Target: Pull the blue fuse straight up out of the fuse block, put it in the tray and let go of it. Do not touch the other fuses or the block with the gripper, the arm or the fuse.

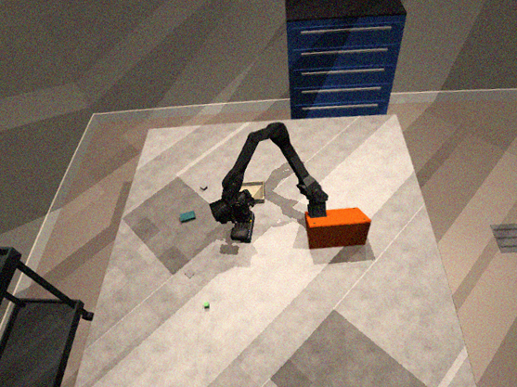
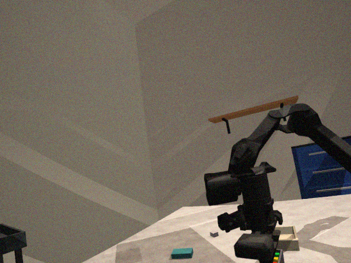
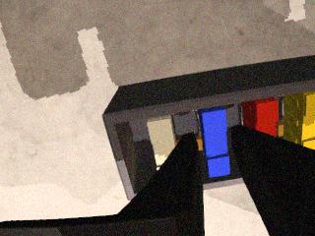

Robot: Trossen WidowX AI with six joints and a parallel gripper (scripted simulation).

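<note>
My gripper tip is now 1 cm past the tray, 20 cm to the left of it and 3 cm above it. The rest, counted from my gripper tip: small grey cube: 19 cm ahead, 26 cm to the right, 3 cm below; small green cube: 15 cm ahead, 29 cm to the left, 2 cm below; teal block: 25 cm ahead, 10 cm to the right, 3 cm below.
</note>
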